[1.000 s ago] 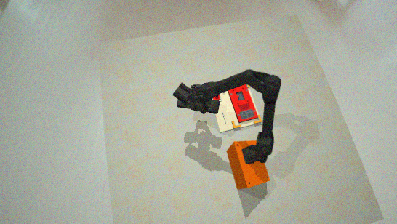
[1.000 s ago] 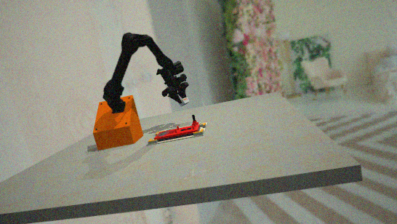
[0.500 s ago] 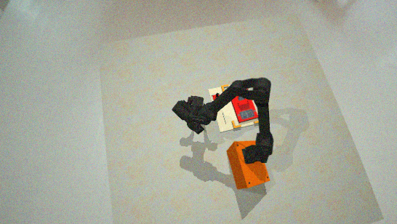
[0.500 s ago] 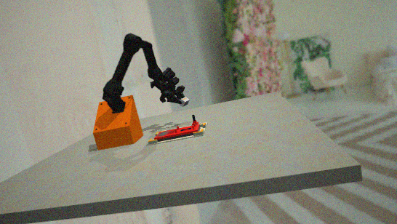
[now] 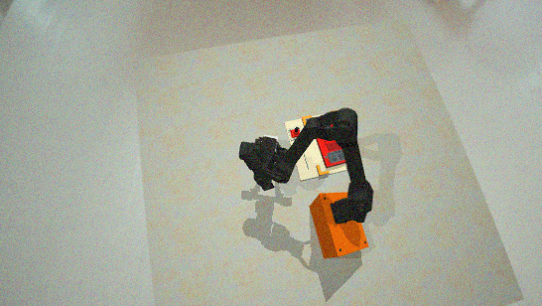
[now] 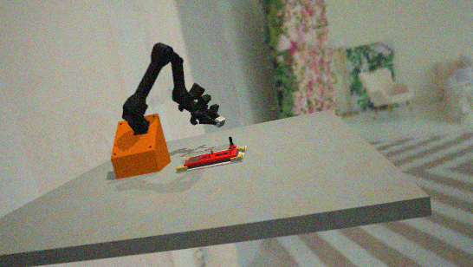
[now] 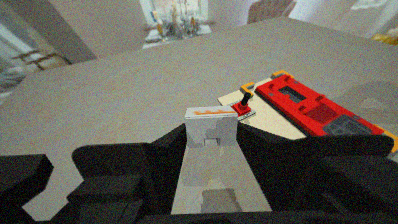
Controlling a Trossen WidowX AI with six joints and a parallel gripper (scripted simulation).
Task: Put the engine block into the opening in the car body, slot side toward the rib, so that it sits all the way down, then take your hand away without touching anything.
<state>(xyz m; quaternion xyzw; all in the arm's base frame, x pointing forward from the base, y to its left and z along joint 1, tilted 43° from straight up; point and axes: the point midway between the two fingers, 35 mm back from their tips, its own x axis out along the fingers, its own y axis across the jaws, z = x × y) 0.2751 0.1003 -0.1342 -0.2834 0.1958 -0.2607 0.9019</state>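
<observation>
The black peg is 6 cm ahead of my gripper tip, 12 cm to the right of it and 8 cm below it. Also, from my gripper tip: cream base plate: 22 cm to the right, 10 cm below; engine block: 1 cm behind.
</observation>
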